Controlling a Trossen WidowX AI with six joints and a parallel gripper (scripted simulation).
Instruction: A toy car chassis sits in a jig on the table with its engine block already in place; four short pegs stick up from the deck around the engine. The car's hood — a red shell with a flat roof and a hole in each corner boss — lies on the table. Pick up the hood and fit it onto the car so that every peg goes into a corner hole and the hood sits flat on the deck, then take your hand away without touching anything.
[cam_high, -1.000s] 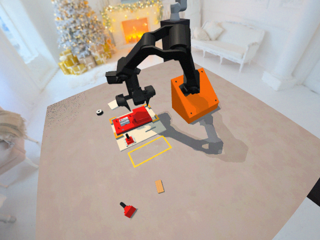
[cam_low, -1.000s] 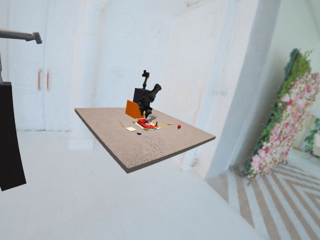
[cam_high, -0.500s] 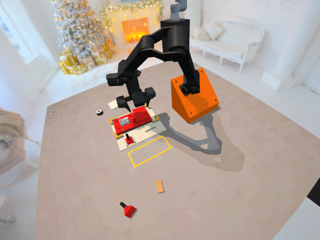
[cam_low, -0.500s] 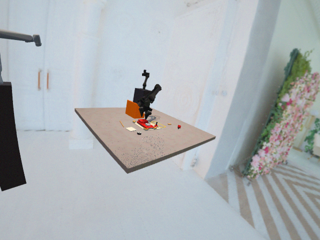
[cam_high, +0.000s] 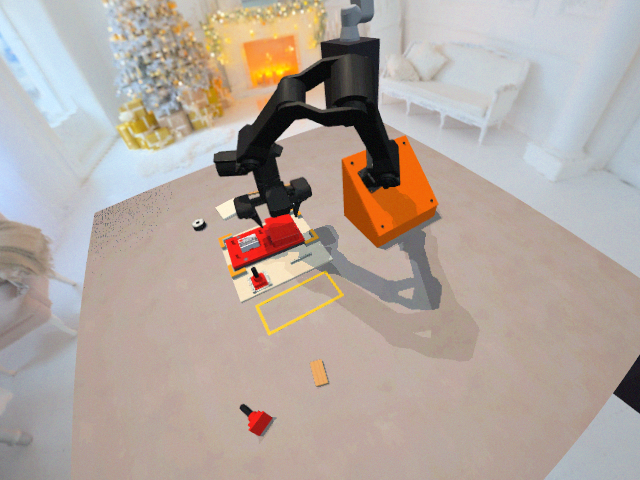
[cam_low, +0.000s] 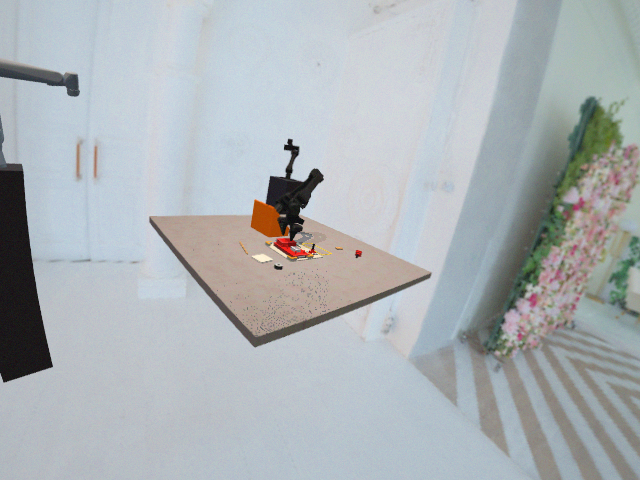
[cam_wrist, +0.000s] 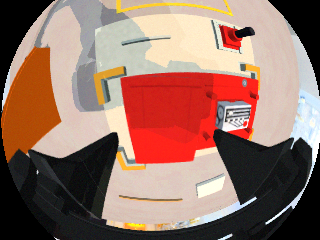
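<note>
Right now my gripper tip is 20 mm above the hood. The rest, counted from my gripper tip: thin stick: 100 mm behind, 230 mm to the right, 60 mm below; white card: 70 mm ahead, 240 mm to the right, 60 mm below; grey engine block: 90 mm ahead, 20 mm to the right, 40 mm below.
</note>
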